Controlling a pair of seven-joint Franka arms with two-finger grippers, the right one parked.
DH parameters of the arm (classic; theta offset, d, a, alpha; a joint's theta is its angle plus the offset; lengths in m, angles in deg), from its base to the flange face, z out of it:
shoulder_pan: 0 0.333 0 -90
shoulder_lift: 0 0 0 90
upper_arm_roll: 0 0.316 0.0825 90
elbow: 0 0 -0.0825 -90
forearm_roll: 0 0.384 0 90
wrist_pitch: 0 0 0.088 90
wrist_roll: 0 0.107 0 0
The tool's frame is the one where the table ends.
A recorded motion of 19 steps. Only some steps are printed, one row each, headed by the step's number.
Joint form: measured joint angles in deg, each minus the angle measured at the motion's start. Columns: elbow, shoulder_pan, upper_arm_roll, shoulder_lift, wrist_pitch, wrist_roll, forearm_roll.
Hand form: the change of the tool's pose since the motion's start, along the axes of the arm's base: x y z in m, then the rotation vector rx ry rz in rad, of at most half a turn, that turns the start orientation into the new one. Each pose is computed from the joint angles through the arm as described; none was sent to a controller.
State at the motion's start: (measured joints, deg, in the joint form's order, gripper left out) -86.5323 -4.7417 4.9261 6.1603 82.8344 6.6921 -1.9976
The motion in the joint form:
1: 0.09 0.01 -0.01 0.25 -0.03 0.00 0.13
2: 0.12 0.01 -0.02 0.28 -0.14 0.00 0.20
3: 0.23 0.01 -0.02 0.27 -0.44 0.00 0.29
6: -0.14 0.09 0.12 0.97 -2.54 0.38 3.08
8: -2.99 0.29 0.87 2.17 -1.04 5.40 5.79
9: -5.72 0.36 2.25 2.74 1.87 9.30 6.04
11: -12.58 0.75 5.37 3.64 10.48 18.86 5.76
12: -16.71 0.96 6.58 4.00 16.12 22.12 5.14
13: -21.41 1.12 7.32 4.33 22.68 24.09 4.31
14: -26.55 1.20 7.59 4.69 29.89 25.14 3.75
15: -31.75 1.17 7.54 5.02 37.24 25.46 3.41
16: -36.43 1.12 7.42 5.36 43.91 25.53 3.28
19: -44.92 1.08 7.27 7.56 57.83 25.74 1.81
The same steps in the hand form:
1: 0.0011 0.0002 -0.0018 0.0026 0.0033 -0.0001
2: 0.0010 0.0002 -0.0020 0.0038 0.0052 -0.0004
3: 0.0005 0.0004 -0.0014 0.0054 0.0084 -0.0006
6: -0.0015 0.0081 -0.0136 0.0537 0.0639 -0.0058
8: 0.0020 0.0225 -0.0459 0.0835 0.1114 -0.0799
9: 0.0045 0.0367 -0.0698 0.0746 0.1210 -0.1252
11: 0.0055 0.0699 -0.1233 0.0398 0.1107 -0.2359
12: 0.0034 0.0827 -0.1531 0.0238 0.0899 -0.2694
13: -0.0008 0.0901 -0.1855 0.0120 0.0607 -0.2874
14: -0.0079 0.0925 -0.2200 0.0090 0.0295 -0.2994
15: -0.0178 0.0906 -0.2532 0.0120 -0.0027 -0.3070
16: -0.0293 0.0879 -0.2818 0.0178 -0.0311 -0.3130
19: -0.0557 0.0838 -0.3409 0.0244 -0.0896 -0.3058

